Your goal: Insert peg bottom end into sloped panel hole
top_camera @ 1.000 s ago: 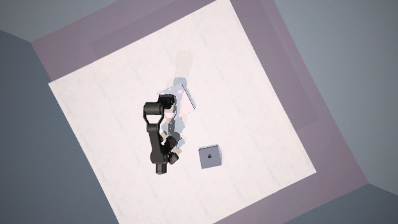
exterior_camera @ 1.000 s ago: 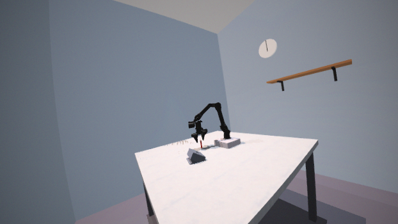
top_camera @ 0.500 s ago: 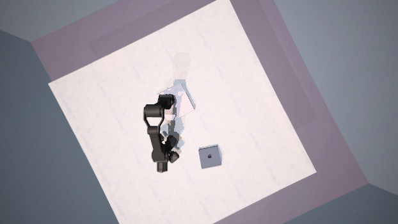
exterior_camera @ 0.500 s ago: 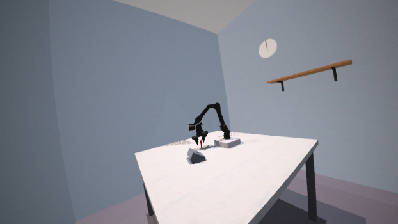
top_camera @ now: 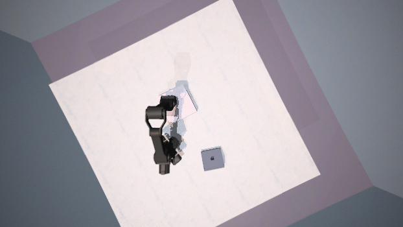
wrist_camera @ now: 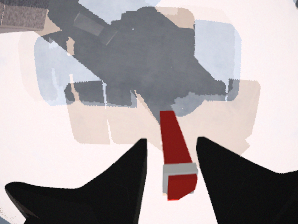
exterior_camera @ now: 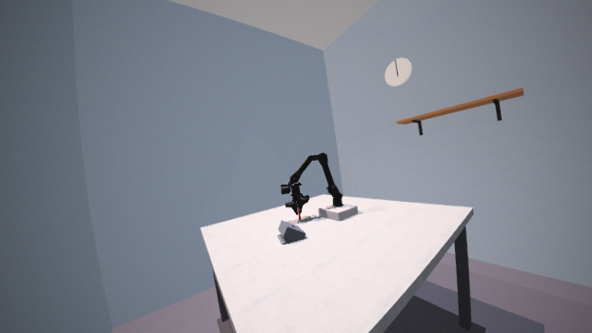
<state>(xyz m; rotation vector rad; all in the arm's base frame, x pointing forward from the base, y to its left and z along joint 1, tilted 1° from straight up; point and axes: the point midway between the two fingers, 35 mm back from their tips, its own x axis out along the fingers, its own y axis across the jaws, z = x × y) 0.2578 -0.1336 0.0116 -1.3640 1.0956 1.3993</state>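
Right now my gripper tip is 20 cm to the right of the grey sloped panel, 19 cm short of it and 1 cm above it. The rest, counted from my gripper tip: red peg 2 cm above.
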